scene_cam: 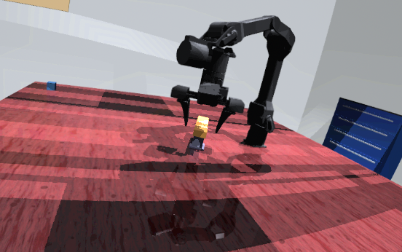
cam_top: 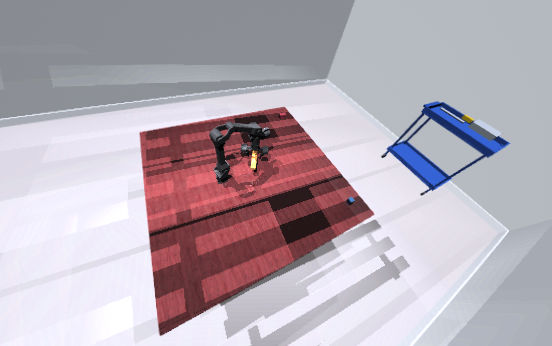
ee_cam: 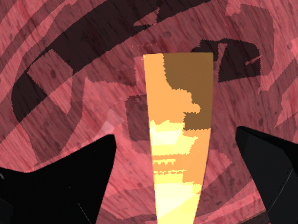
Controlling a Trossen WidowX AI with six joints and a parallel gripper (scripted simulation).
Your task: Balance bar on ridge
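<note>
The yellow bar is 1 cm behind my gripper tip and 3 cm to the right of it. Round my gripper tip: pink block: 48 cm ahead, 44 cm to the left, 4 cm below; blue cube: 48 cm ahead, 56 cm to the right, 4 cm below.
</note>
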